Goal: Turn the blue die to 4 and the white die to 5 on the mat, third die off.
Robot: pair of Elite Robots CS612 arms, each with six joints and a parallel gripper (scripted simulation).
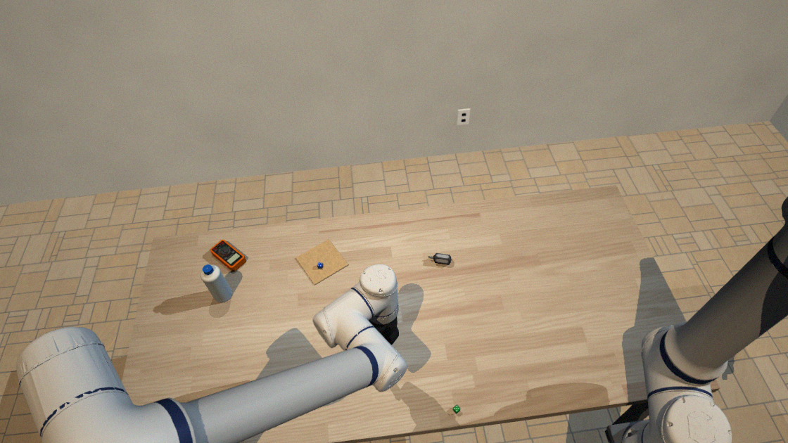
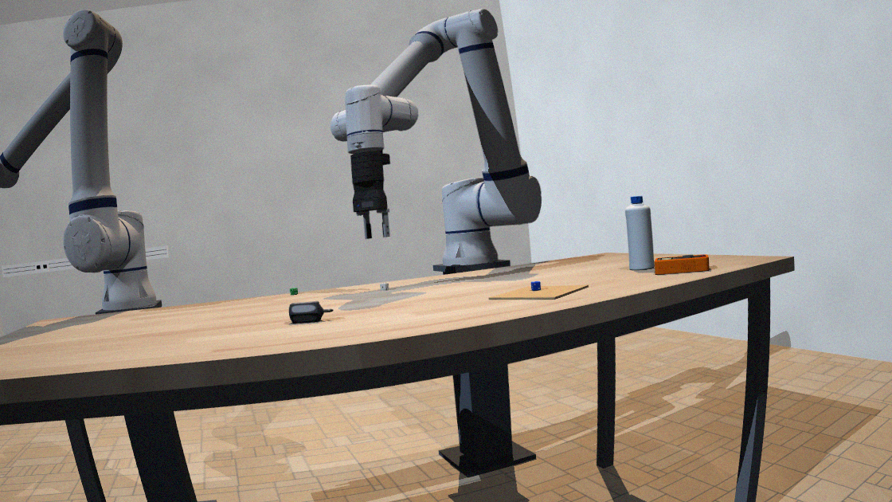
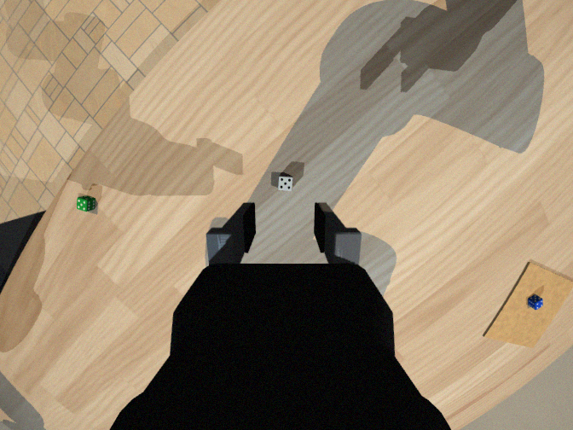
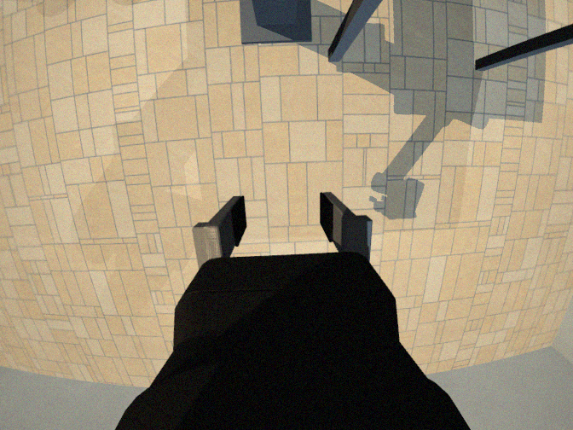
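Observation:
My left hand is 10 mm past the white die, 10 mm to the right of it and 130 mm above it. From my left hand the other things lie so: dark tool 330 mm ahead, 280 mm to the right, 130 mm below; then green die 190 mm behind, 180 mm to the right, 130 mm below; then blue die 420 mm ahead, 130 mm to the left, 130 mm below.

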